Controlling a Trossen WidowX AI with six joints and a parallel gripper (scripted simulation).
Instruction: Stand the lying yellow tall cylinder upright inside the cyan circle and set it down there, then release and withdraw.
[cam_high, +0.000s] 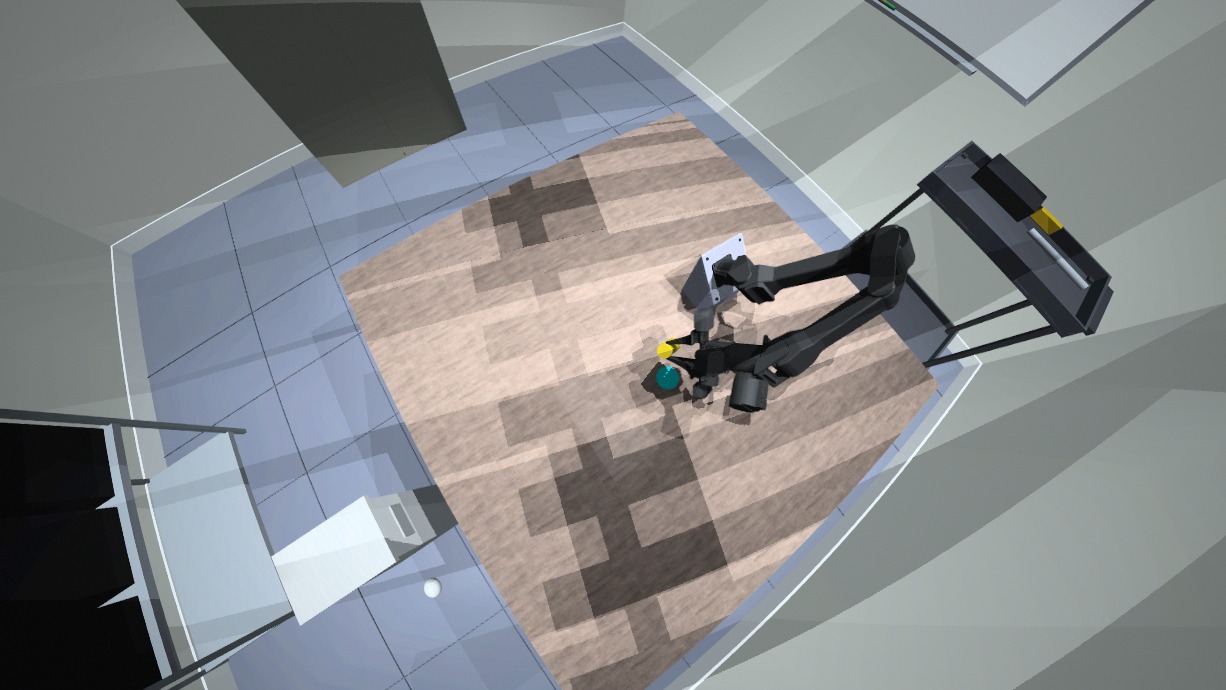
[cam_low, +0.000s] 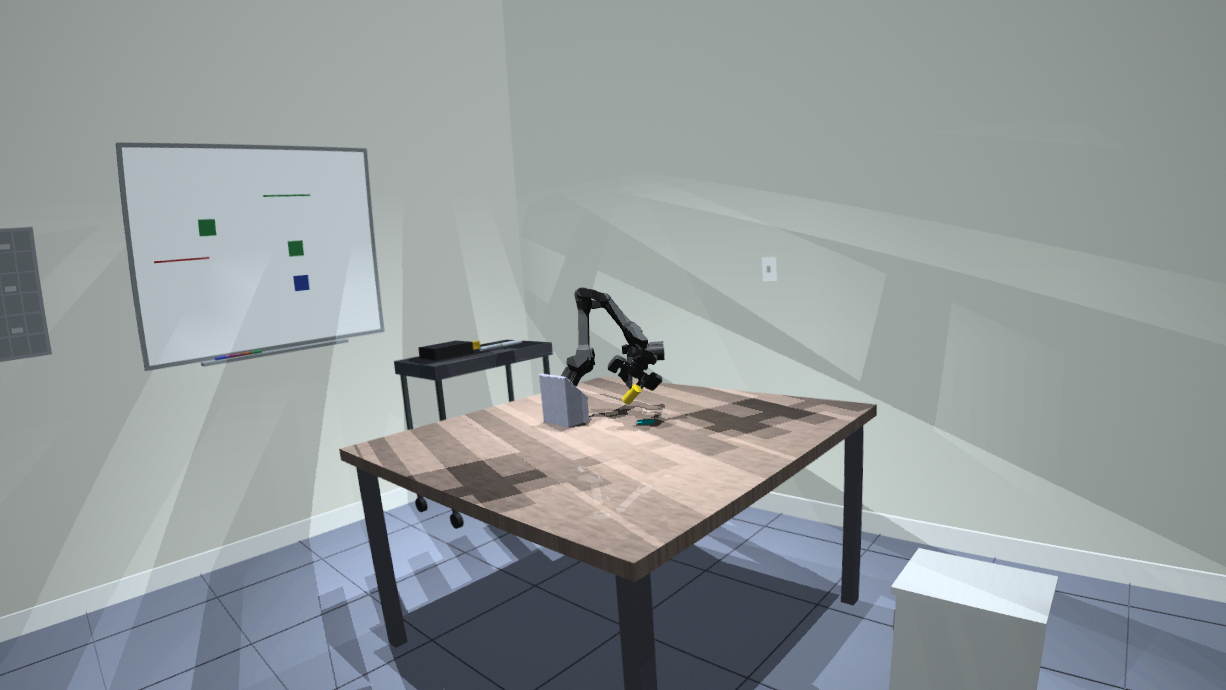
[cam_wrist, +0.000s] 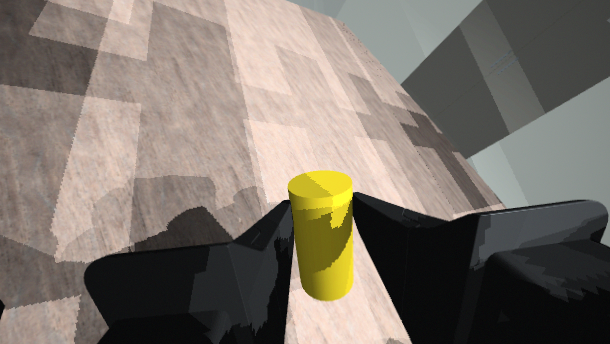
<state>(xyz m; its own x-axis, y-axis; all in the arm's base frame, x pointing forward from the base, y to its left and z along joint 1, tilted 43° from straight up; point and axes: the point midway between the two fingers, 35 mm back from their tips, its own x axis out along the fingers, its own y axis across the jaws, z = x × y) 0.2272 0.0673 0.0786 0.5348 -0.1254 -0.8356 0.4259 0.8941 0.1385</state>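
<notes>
Right now my gripper tip is 120 mm above the cyan circle and 50 mm to the right of it. Also, from my gripper tip: yellow tall cylinder (10 mm below, 10 mm behind).
</notes>
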